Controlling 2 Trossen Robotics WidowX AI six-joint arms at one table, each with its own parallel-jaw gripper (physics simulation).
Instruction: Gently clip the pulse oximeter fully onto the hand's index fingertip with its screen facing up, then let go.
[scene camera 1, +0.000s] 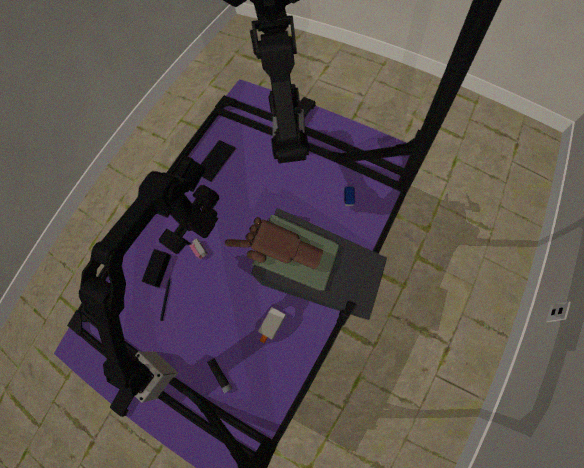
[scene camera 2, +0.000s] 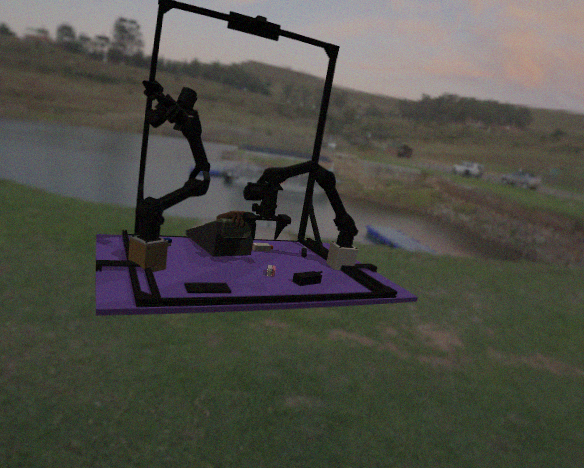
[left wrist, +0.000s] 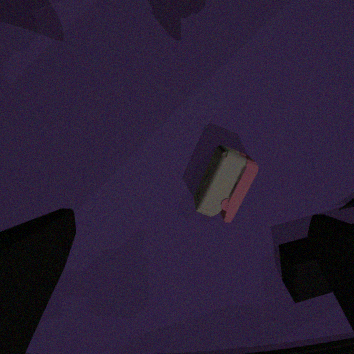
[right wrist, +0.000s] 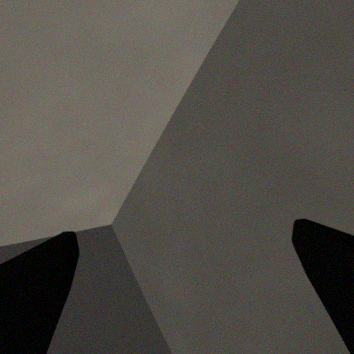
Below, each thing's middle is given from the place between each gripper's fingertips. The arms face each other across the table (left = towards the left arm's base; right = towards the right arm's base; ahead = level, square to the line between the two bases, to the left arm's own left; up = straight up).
My left hand is 30 mm short of the pulse oximeter (left wrist: 229, 173), 40 mm to the right of it and 120 mm above it. From my left hand the other things lie so: grey plate (scene camera 2: 208, 236): 340 mm behind, 70 mm to the right, 90 mm below; then grey-green pad (scene camera 1: 317, 278): 270 mm behind, 60 mm to the right, 10 mm below.
I see the grey-green pad 51 cm below my right hand, 44 cm to the left of it and 29 cm behind it. From my right hand the other things lie so: grey plate 59 cm below, 43 cm to the left, 36 cm behind; pulse oximeter 62 cm below, 53 cm to the left, 2 cm ahead.
